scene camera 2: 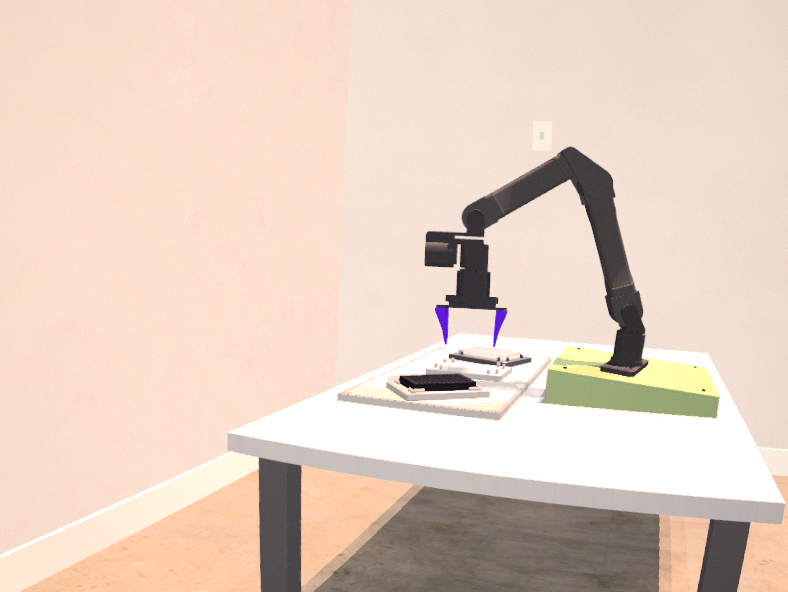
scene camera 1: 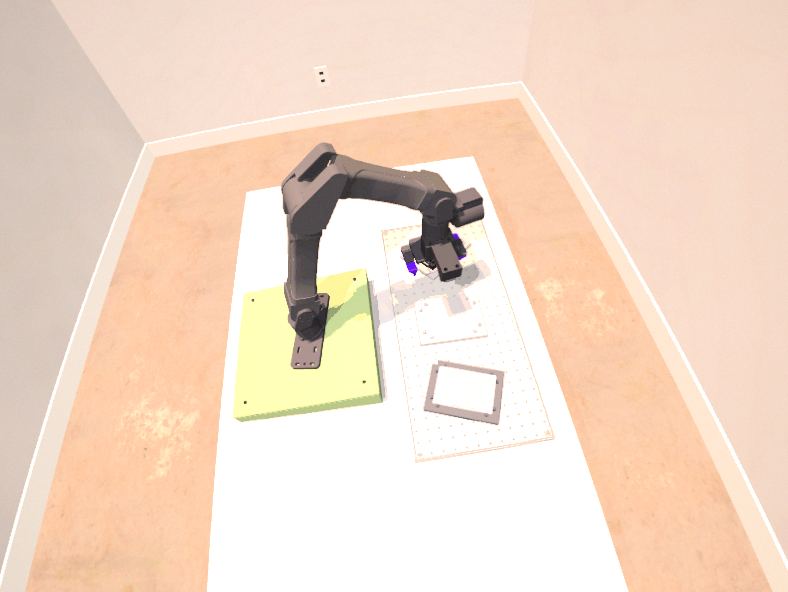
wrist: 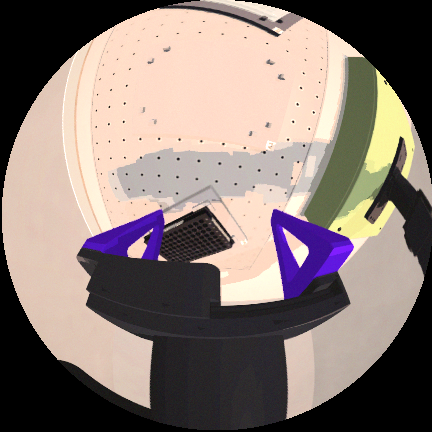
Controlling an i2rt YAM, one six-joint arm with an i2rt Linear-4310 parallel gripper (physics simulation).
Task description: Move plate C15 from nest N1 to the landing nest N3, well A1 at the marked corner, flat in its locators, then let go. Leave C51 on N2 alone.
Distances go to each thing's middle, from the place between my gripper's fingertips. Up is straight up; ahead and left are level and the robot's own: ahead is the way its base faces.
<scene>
Right now the black perforated rack (scene camera 2: 432, 382) is 10 mm ahead of my hand, 120 mm to the left of it and 60 mm below it.
</scene>
